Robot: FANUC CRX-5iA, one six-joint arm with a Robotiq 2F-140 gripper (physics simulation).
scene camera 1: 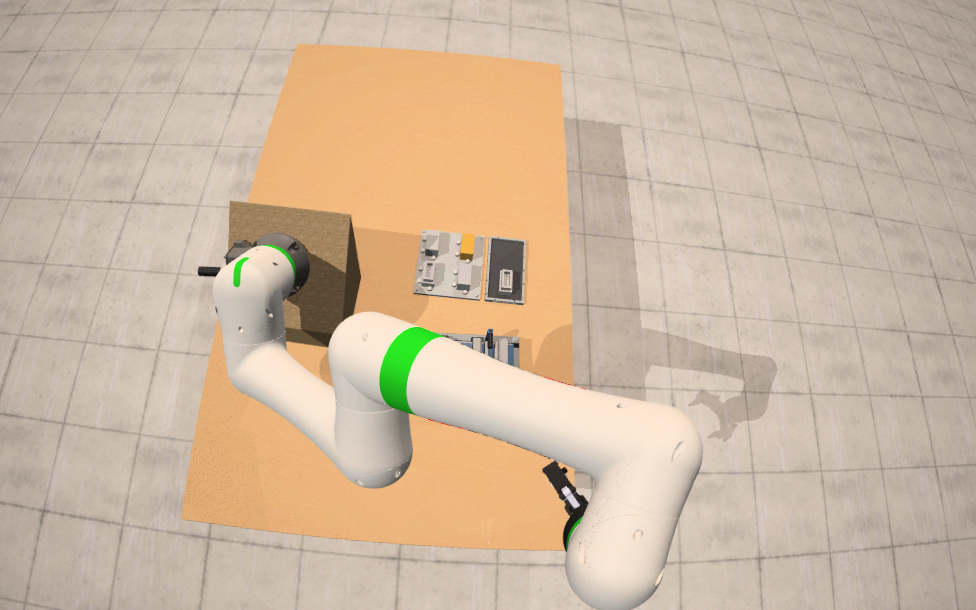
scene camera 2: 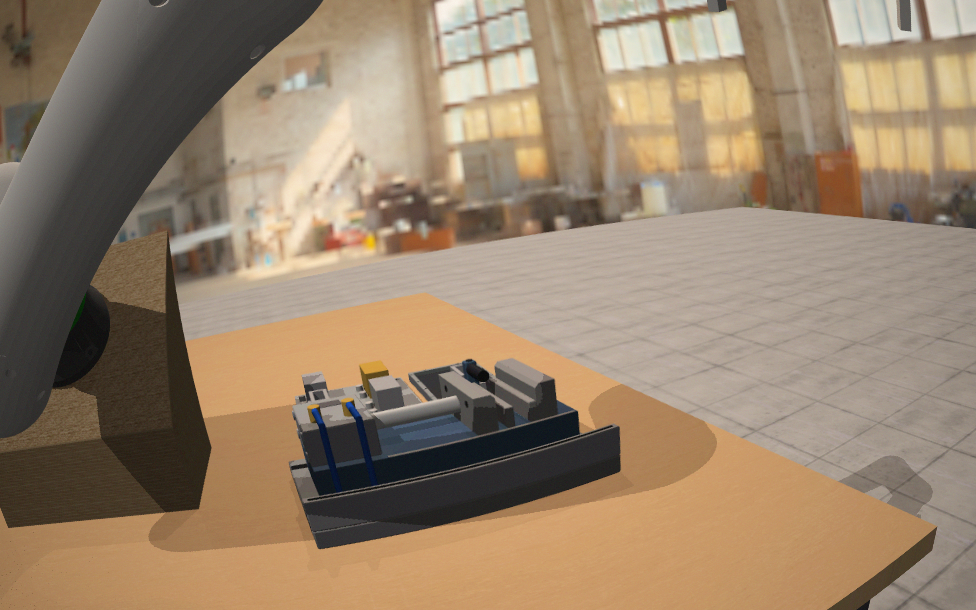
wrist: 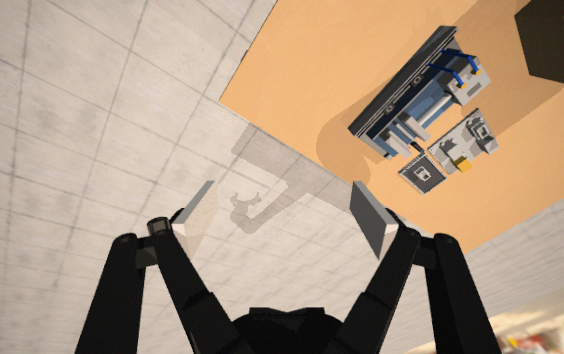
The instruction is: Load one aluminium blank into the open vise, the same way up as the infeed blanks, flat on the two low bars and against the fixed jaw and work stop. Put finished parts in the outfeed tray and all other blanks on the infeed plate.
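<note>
The gripper (scene camera 2: 811, 10) (wrist: 287, 215) is open and empty, high up, over the floor past the table edge in the wrist view; the arm partly hides it in scene camera 1. The open vise (scene camera 2: 446, 445) (wrist: 390, 117) stands on the table, partly hidden by the arm in scene camera 1; no blank shows between its jaws. The infeed plate (scene camera 1: 446, 284) holds a yellow block (scene camera 1: 467, 246) (scene camera 2: 373, 374) (wrist: 463, 164), a grey block (scene camera 1: 464, 276) (scene camera 2: 386, 392), a pocketed grey part (scene camera 1: 428, 272) (wrist: 481, 131) and another grey piece (scene camera 1: 431, 245). The outfeed tray (scene camera 1: 505, 251) (wrist: 434, 176) holds a pocketed part (scene camera 1: 506, 279) (wrist: 422, 173).
A brown pedestal (scene camera 1: 327, 230) (scene camera 2: 179, 460) (wrist: 542, 45) carries the arm's base at the table's left in scene camera 1. The white arm (scene camera 1: 518, 395) (scene camera 2: 115, 143) passes above the vise in that view. The table (scene camera 1: 431, 143) (scene camera 2: 647, 517) (wrist: 300, 65) has floor beyond its edges.
</note>
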